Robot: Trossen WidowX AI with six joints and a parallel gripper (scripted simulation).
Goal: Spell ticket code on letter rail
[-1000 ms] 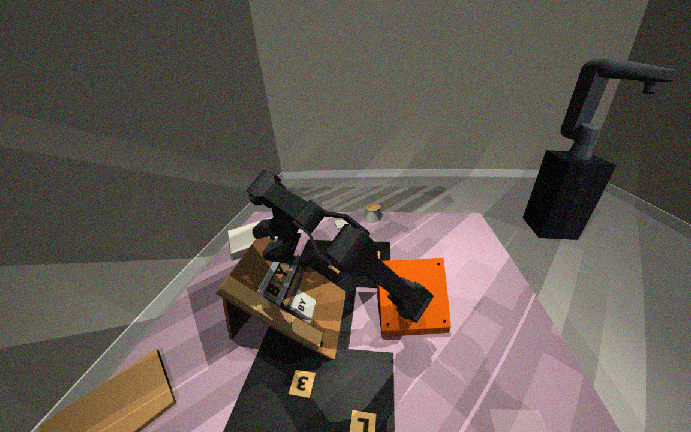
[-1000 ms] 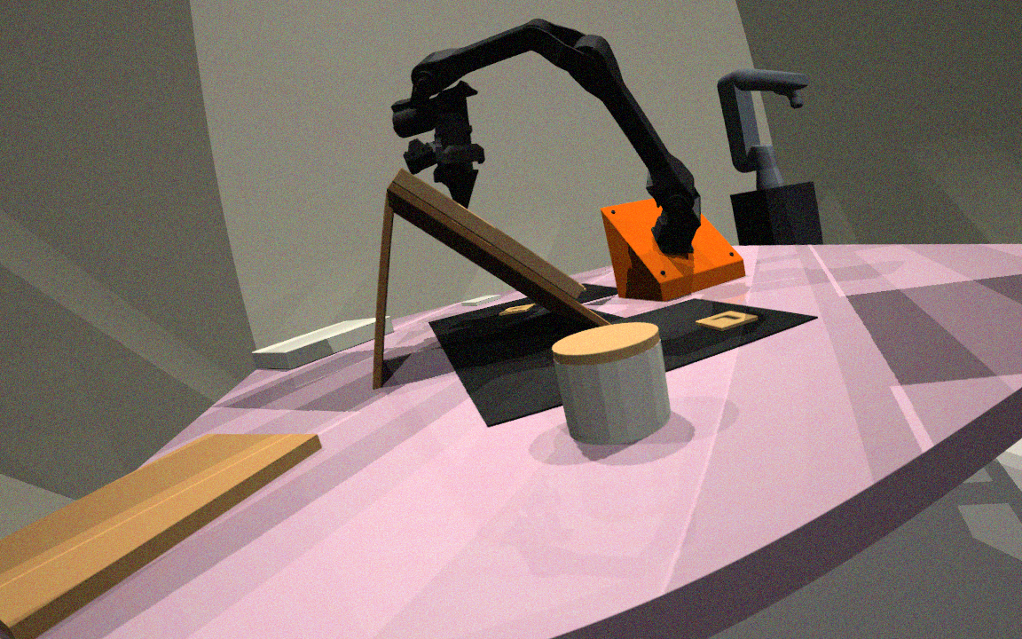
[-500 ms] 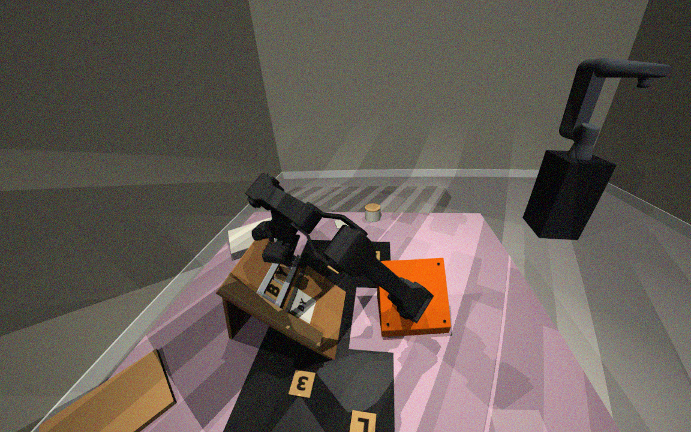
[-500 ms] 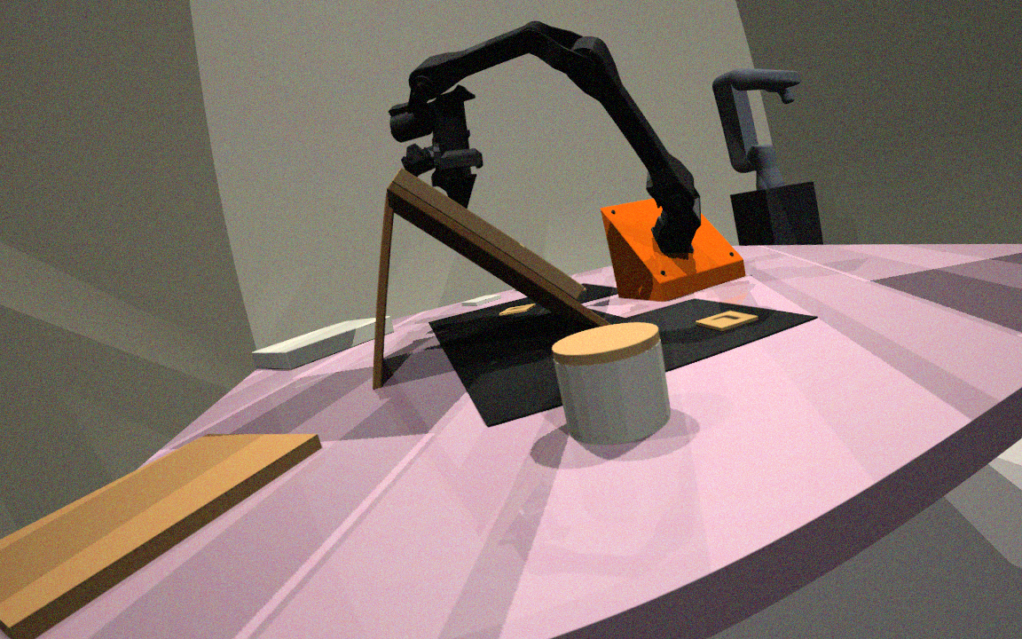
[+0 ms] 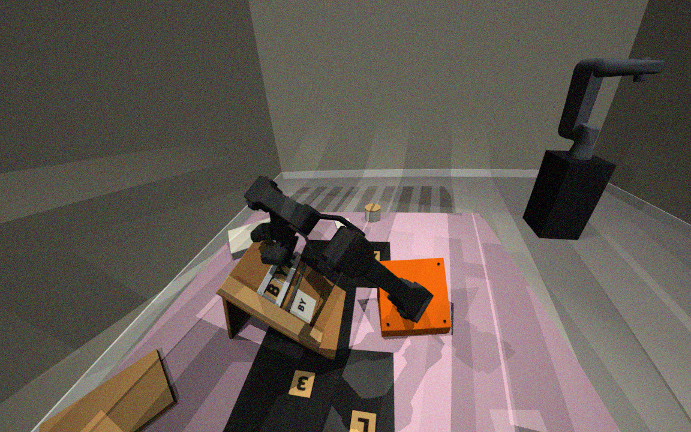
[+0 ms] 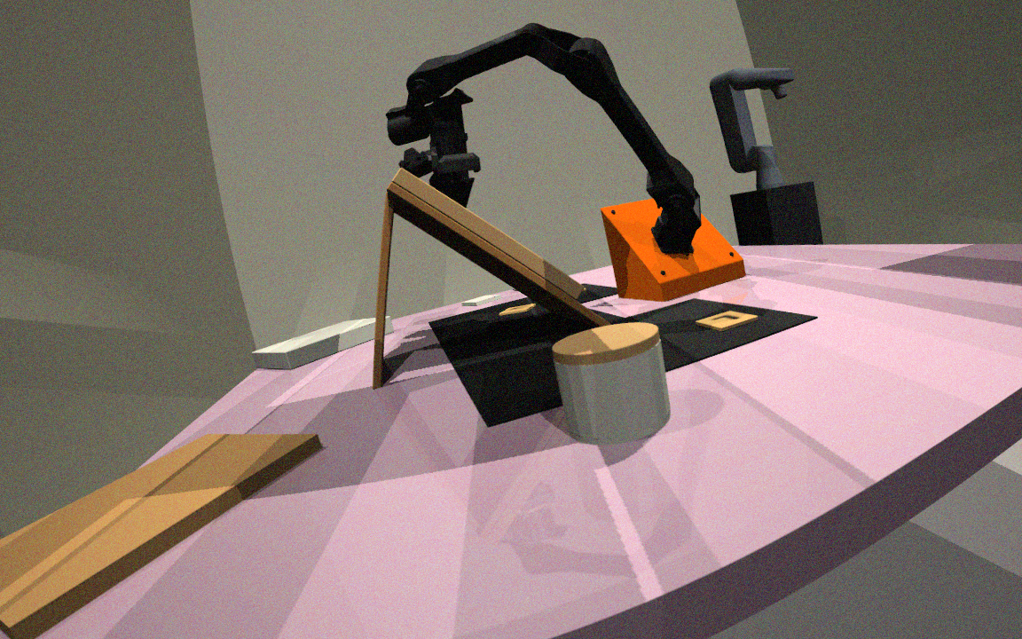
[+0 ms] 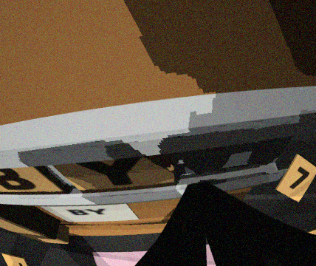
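Right now the y tile is 10 mm ahead of my gripper tip, 40 mm to the left of it and 10 mm below it. Also, from my gripper tip: black mat: 160 mm behind, 20 mm to the left, 190 mm below; then b tile: 100 mm to the left, 10 mm below; then white ticket: 60 mm behind, 80 mm to the left, 90 mm below.
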